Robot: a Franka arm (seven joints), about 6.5 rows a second.
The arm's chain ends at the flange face. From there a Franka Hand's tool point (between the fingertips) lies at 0.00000 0.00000 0.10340 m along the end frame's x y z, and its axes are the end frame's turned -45 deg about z.
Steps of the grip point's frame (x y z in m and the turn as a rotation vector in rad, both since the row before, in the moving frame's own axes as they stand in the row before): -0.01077, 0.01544, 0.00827, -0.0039, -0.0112, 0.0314; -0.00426, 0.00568, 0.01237, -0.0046, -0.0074, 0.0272; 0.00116, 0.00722, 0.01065, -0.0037, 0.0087, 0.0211; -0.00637, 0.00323, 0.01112, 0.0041, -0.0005, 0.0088; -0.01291, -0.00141, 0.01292, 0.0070, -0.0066, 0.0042; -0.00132, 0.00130, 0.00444, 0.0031, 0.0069, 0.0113
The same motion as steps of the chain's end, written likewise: 0.00385, 0.01744, 0.00828, -0.0107, -0.0052, 0.0314; 0.00122, 0.00615, 0.01237, -0.0085, -0.0020, 0.0272; 0.00502, 0.00464, 0.01065, 0.0035, 0.0088, 0.0211; -0.00189, 0.00705, 0.01112, 0.0025, -0.0033, 0.0088; -0.00913, 0.00816, 0.01292, 0.0003, -0.0096, 0.0042; -0.00030, 0.00258, 0.00444, 0.0071, 0.0027, 0.0113
